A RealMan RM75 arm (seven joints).
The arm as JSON. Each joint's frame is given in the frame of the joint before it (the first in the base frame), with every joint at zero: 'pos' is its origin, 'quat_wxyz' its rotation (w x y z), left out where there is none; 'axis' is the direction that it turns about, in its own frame. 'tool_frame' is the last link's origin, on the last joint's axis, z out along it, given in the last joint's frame.
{
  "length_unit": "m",
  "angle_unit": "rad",
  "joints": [
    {
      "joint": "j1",
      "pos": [
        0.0,
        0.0,
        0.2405
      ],
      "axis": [
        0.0,
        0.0,
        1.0
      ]
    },
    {
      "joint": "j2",
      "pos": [
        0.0,
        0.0,
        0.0
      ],
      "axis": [
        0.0,
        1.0,
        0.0
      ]
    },
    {
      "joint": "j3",
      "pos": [
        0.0,
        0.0,
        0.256
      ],
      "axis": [
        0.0,
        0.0,
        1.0
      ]
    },
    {
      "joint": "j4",
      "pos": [
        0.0,
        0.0,
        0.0
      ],
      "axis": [
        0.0,
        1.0,
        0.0
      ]
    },
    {
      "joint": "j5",
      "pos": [
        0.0,
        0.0,
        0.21
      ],
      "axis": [
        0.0,
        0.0,
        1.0
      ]
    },
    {
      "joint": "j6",
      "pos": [
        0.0,
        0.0,
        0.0
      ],
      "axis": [
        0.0,
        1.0,
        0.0
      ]
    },
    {
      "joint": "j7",
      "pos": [
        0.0,
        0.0,
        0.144
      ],
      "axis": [
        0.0,
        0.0,
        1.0
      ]
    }
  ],
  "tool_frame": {
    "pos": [
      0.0,
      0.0,
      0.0
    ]
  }
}
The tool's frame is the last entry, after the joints.
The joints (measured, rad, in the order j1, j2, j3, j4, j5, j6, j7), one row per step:
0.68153, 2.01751, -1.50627, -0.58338, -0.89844, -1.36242, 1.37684
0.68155, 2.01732, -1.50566, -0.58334, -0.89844, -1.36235, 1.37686
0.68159, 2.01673, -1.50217, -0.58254, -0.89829, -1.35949, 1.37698
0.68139, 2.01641, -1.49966, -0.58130, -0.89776, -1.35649, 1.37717
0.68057, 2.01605, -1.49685, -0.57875, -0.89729, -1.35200, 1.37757
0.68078, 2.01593, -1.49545, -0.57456, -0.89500, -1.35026, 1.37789
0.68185, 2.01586, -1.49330, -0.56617, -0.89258, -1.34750, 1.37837
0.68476, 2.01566, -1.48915, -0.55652, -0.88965, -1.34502, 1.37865
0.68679, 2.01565, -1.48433, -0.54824, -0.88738, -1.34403, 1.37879
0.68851, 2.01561, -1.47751, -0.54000, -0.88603, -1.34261, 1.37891
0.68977, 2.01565, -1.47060, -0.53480, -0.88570, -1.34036, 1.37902
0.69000, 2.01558, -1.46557, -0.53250, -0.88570, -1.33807, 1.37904
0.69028, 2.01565, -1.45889, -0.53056, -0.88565, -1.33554, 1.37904
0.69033, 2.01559, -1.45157, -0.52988, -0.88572, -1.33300, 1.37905
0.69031, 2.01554, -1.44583, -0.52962, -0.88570, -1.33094, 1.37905
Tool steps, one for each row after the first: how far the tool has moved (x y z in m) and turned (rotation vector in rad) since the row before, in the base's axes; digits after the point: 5 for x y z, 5 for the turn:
0.00005, 0.00012, 0.00017, 0.00055, 0.00017, -0.00035
0.00050, 0.00093, 0.00071, 0.00378, 0.00034, -0.00455
0.00061, 0.00077, 0.00043, 0.00286, 0.00021, -0.00504
0.00126, 0.00091, 0.00033, 0.00310, -0.00054, -0.00825
0.00092, 0.00055, 0.00010, 0.00060, 0.00126, -0.00647
0.00166, 0.00085, -0.00021, -0.00013, 0.00057, -0.01065
0.00127, 0.00132, 0.00016, 0.00102, 0.00188, -0.01064
0.00119, 0.00104, 0.00032, 0.00115, 0.00271, -0.00910
0.00142, 0.00124, 0.00060, 0.00249, 0.00285, -0.01026
0.00098, 0.00125, 0.00075, 0.00372, 0.00234, -0.00835
0.00070, 0.00092, 0.00068, 0.00359, 0.00142, -0.00584
0.00061, 0.00113, 0.00098, 0.00491, 0.00250, -0.00638
0.00046, 0.00121, 0.00127, 0.00588, 0.00290, -0.00574
0.00032, 0.00095, 0.00103, 0.00477, 0.00236, -0.00439

